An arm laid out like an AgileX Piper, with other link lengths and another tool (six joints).
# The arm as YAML. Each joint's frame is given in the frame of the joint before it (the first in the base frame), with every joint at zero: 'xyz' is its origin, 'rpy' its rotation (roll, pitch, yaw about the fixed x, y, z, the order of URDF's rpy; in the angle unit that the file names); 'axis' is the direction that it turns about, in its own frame. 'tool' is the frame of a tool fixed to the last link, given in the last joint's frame.
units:
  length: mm
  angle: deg
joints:
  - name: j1
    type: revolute
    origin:
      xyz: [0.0, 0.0, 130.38]
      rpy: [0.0, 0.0, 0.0]
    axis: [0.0, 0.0, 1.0]
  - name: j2
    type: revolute
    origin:
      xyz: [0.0, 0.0, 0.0]
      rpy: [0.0, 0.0, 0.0]
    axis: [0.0, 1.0, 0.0]
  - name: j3
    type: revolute
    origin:
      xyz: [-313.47, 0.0, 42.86]
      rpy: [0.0, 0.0, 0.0]
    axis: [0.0, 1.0, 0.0]
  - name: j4
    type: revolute
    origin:
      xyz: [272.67, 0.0, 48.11]
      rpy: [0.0, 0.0, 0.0]
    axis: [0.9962, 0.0, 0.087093]
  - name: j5
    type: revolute
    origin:
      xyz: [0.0, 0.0, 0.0]
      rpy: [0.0, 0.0, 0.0]
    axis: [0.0, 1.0, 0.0]
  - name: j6
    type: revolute
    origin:
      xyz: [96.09, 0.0, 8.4]
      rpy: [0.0, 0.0, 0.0]
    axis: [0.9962, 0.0, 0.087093]
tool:
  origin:
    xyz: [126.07, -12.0, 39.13]
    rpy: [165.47, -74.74, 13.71]
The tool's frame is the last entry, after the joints.
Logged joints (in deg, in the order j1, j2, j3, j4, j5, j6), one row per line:
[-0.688 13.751 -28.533 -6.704 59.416 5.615]
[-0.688 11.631 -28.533 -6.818 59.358 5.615]
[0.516 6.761 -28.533 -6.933 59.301 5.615]
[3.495 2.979 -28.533 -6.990 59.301 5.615]
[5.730 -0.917 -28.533 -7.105 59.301 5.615]
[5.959 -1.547 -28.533 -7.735 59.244 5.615]
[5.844 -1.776 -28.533 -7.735 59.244 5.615]
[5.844 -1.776 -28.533 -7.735 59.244 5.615]
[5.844 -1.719 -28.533 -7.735 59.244 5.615]
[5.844 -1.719 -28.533 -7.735 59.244 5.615]
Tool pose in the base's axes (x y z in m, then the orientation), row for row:
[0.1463 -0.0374 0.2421 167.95 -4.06 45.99]
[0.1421 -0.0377 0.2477 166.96 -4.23 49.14]
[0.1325 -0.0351 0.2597 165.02 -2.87 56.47]
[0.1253 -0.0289 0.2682 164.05 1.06 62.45]
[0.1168 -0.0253 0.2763 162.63 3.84 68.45]
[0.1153 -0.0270 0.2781 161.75 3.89 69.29]
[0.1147 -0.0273 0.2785 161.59 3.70 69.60]
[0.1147 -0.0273 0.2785 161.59 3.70 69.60]
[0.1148 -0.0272 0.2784 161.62 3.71 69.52]
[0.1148 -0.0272 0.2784 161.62 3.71 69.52]
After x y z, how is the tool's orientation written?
As a rotation vector, in degrees.
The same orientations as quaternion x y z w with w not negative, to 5 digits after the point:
[0.96299 -0.02328 0.26370 0.05076]
[0.95776 -0.02427 0.28189 0.05153]
[0.94489 -0.01643 0.32334 0.04852]
[0.93385 0.00603 0.35549 0.03893]
[0.92104 0.02175 0.38766 0.03063]
[0.91843 0.02209 0.39343 0.03482]
[0.91766 0.02101 0.39525 0.03507]
[0.91766 0.02101 0.39525 0.03507]
[0.91785 0.02107 0.39481 0.03510]
[0.91785 0.02107 0.39481 0.03510]

